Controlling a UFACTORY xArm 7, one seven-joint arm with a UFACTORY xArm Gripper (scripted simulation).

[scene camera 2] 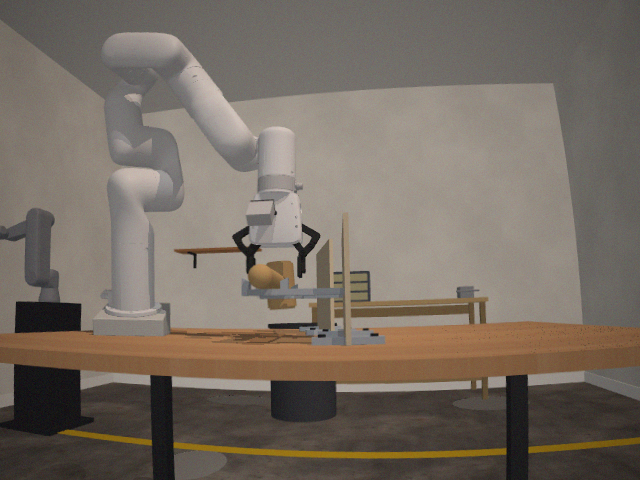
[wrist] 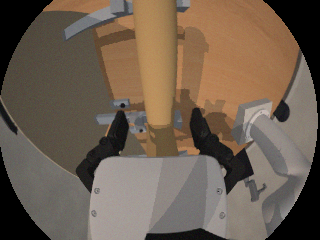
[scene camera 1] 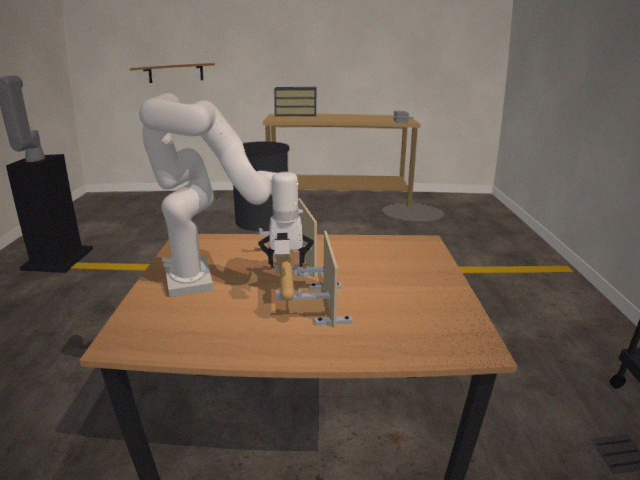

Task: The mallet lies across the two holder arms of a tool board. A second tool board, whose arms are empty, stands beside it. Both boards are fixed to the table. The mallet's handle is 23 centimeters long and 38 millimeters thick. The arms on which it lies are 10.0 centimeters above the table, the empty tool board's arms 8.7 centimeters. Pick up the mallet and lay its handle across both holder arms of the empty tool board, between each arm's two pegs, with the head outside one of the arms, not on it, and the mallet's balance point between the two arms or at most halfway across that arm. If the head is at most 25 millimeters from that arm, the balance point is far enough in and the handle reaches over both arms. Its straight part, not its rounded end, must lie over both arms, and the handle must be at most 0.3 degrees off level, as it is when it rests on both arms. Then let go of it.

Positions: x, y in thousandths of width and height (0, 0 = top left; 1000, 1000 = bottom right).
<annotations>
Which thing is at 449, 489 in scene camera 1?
The gripper.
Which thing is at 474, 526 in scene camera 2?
The gripper.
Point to a tool board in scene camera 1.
At 516, 564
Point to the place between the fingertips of the gripper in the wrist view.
At 495, 490
</annotations>
